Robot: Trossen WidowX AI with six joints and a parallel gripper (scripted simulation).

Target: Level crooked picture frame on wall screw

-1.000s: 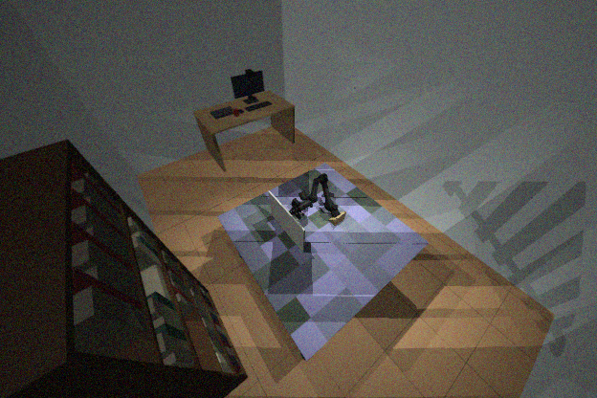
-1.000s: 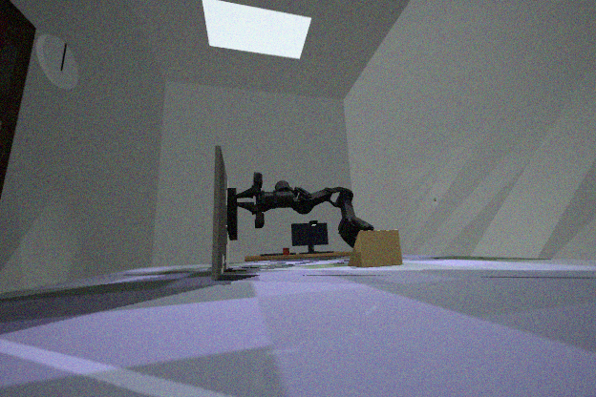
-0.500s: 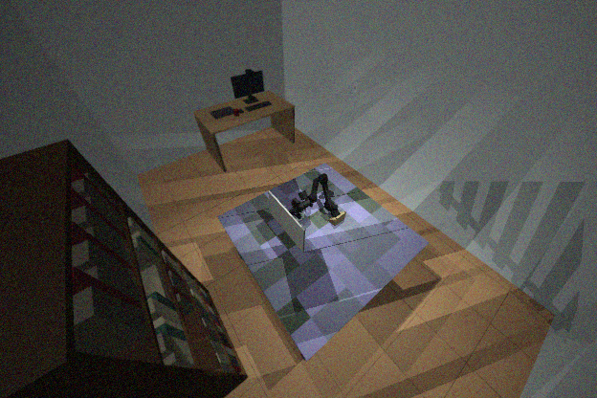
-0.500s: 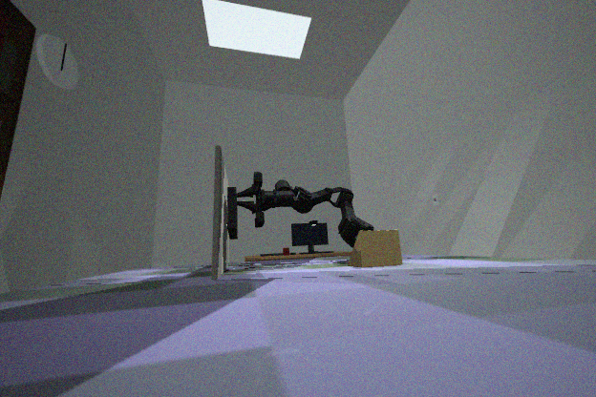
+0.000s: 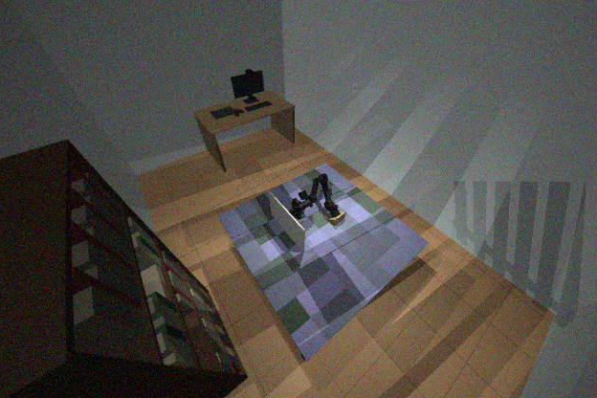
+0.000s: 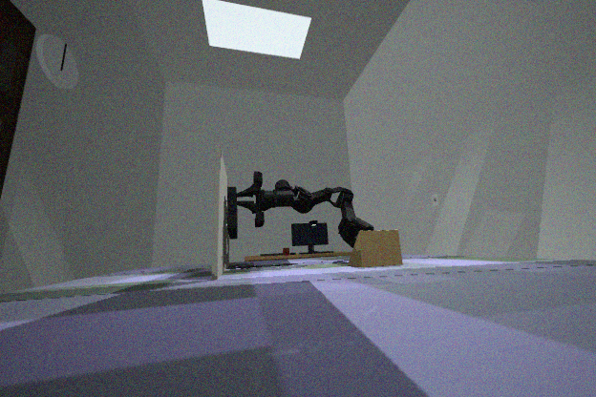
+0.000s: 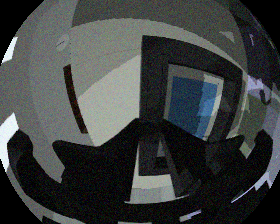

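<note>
Right now my gripper tip is 10 mm to the right of the dark picture frame and 50 mm above it. From my gripper tip the other things lie so: wall panel: 20 mm ahead, 70 mm below.
</note>
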